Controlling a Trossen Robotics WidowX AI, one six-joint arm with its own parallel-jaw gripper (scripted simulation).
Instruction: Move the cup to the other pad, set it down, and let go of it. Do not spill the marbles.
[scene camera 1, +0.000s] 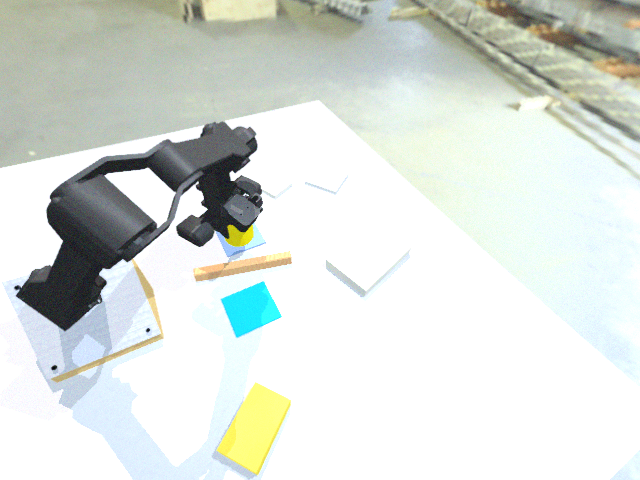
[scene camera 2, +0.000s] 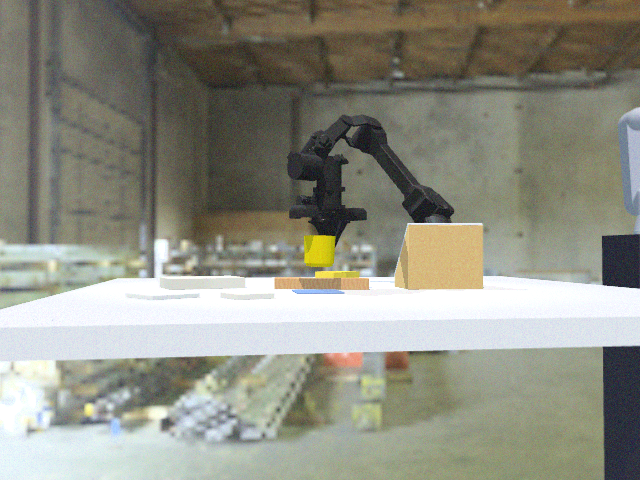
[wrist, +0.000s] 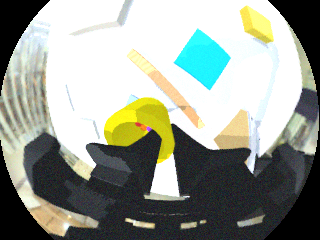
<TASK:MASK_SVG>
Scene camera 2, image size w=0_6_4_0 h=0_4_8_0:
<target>my gripper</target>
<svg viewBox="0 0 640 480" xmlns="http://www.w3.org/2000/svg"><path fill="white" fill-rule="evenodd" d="M317 182L317 187L313 188L313 196L299 195L296 197L296 206L291 207L289 218L301 219L302 217L311 217L311 221L308 221L308 223L311 223L316 228L319 235L336 236L336 247L346 225L350 221L367 220L367 212L364 208L345 208L345 205L342 205L342 192L345 192L345 187L342 187L341 182Z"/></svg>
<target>yellow cup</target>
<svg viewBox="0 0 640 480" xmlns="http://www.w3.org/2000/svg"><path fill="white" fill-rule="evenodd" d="M304 235L306 266L332 266L334 263L336 236Z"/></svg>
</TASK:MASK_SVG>
